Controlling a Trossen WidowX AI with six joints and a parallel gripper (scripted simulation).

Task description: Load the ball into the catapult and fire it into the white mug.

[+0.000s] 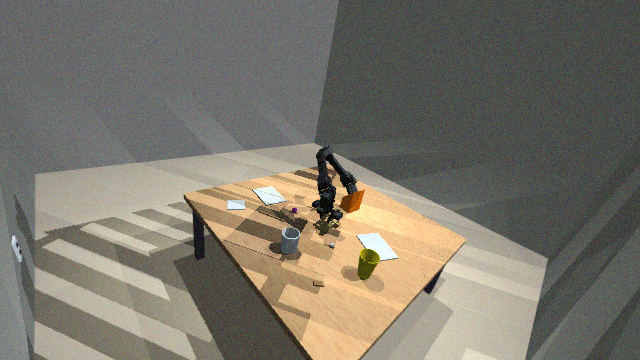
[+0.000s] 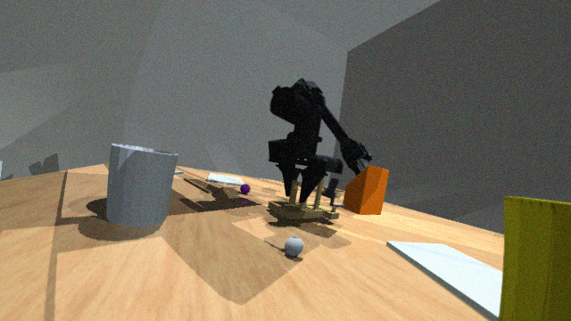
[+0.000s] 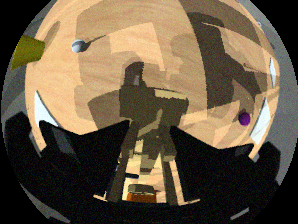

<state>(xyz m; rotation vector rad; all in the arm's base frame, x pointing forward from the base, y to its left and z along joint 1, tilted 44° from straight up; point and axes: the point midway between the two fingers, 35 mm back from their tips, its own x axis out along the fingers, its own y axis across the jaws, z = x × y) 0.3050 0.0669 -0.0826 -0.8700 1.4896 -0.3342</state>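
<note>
Now: gripper tip 50 mm below the frame, 40 mm past it and 10 mm to the left of it. Round my gripper tip: purple ball (200 mm to the right, 90 mm ahead, 30 mm below); wooden catapult (70 mm behind, 20 mm above, 10 mm to the right); white ball (160 mm to the left, 60 mm ahead, 30 mm below).
</note>
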